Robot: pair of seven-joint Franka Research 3 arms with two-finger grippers.
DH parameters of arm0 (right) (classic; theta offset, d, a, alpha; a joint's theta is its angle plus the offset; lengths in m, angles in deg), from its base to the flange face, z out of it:
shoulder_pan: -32.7 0.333 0 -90
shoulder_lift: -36.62 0 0 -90
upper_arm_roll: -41.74 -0.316 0.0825 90
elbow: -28.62 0 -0.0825 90
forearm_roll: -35.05 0.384 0 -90
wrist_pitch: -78.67 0 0.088 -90
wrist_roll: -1.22 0.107 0 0
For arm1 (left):
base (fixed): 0 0 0 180
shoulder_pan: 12.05 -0.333 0 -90
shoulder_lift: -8.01 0 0 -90
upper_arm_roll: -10.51 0.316 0.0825 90
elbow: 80.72 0 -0.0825 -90
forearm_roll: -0.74 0.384 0 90
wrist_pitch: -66.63 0 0.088 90
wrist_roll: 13.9 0.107 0 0
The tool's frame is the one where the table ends.
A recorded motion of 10 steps. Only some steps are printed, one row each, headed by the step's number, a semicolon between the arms.
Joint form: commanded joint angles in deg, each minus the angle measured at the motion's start. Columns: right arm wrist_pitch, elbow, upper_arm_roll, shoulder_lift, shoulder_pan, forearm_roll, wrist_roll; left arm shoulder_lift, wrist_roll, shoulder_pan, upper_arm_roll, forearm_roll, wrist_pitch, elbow.
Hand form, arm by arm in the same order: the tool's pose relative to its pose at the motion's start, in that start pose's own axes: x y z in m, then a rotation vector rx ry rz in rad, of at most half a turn. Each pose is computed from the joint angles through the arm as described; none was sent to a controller.
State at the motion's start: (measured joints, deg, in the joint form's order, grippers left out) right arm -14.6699 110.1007 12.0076 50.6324 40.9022 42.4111 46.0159; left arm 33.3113 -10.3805 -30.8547 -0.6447 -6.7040 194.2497 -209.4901
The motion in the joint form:
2: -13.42 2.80 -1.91 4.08 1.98 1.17 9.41; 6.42 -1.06 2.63 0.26 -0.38 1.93 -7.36
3: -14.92 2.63 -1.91 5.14 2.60 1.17 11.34; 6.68 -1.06 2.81 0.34 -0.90 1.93 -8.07
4: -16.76 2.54 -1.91 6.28 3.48 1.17 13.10; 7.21 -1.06 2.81 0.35 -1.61 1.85 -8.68
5: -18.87 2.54 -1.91 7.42 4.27 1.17 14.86; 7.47 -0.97 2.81 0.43 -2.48 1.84 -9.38
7: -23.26 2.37 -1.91 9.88 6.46 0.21 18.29; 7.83 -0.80 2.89 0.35 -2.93 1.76 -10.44
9: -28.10 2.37 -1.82 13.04 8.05 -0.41 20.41; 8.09 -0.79 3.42 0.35 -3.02 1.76 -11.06
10: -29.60 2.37 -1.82 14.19 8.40 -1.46 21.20; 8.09 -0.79 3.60 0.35 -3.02 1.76 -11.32
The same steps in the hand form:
2: 0.0083 -0.0396 0.0461 0.1263 0.0240 0.1285; -0.0378 0.0165 -0.0016 -0.0007 0.0161 0.0114
3: 0.0105 -0.0457 0.0538 0.1408 0.0211 0.1573; -0.0415 0.0168 0.0016 -0.0079 0.0086 0.0062
4: 0.0112 -0.0540 0.0632 0.1572 0.0185 0.1798; -0.0450 0.0168 0.0020 -0.0158 0.0061 -0.0022
5: 0.0125 -0.0617 0.0728 0.1763 0.0175 0.2045; -0.0487 0.0160 0.0051 -0.0265 -0.0011 -0.0127
7: 0.0108 -0.0810 0.0943 0.2072 0.0250 0.2381; -0.0544 0.0165 0.0104 -0.0310 -0.0145 -0.0137
9: 0.0166 -0.0947 0.1226 0.2408 0.0241 0.2669; -0.0581 0.0199 0.0129 -0.0346 -0.0210 -0.0070
10: 0.0203 -0.0973 0.1330 0.2434 0.0330 0.2745; -0.0595 0.0209 0.0148 -0.0356 -0.0256 -0.0046

